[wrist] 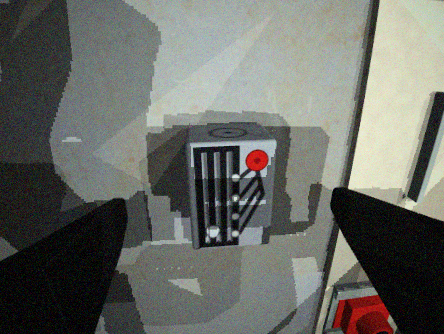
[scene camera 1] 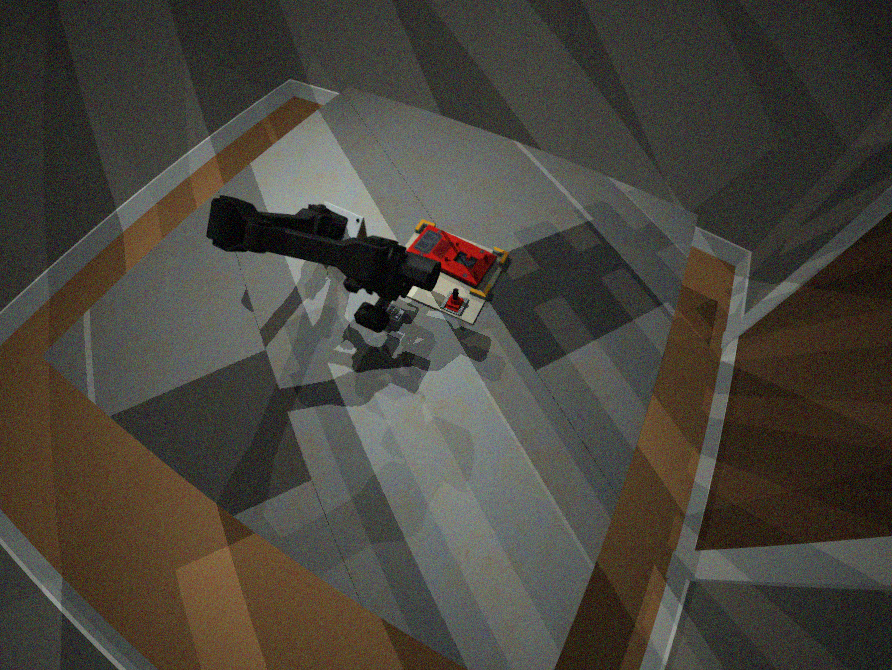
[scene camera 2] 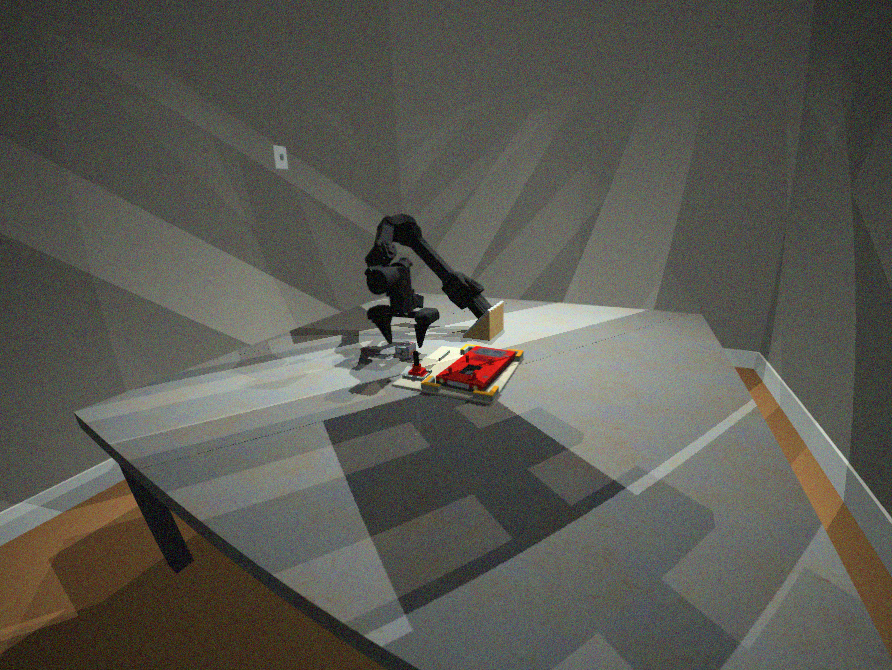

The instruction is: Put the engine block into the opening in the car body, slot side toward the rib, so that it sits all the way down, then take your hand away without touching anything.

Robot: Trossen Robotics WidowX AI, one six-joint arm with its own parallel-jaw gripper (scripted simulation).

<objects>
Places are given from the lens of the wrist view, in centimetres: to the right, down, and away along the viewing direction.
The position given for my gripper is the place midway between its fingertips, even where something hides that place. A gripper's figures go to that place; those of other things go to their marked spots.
my gripper (wrist: 232, 202): 0, 2, 11
engine block (wrist: 232, 206): 0, 2, 11
</objects>
